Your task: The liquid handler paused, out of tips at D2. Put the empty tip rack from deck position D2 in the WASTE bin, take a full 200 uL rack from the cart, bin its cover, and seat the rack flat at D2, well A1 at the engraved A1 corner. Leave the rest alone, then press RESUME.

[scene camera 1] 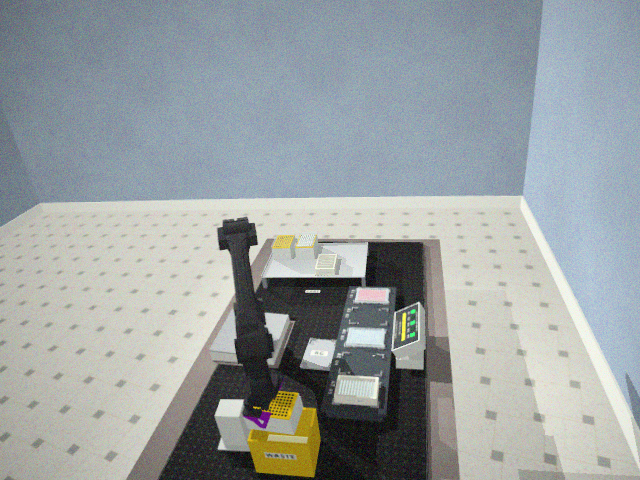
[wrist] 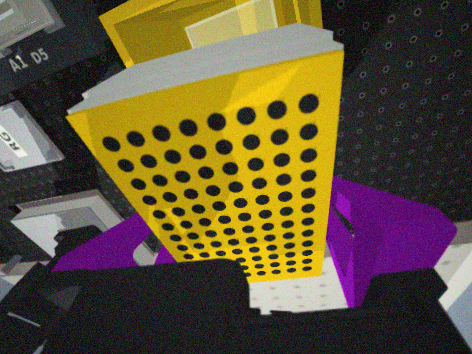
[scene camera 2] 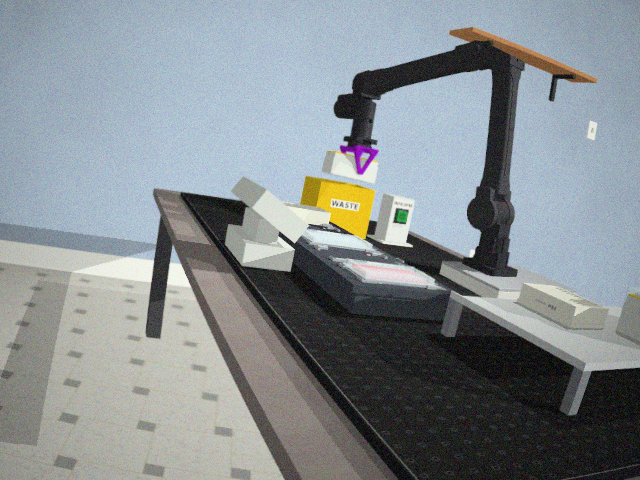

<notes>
I see my gripper, a pink plate and a white plate.
My gripper also shows in the wrist view.
</notes>
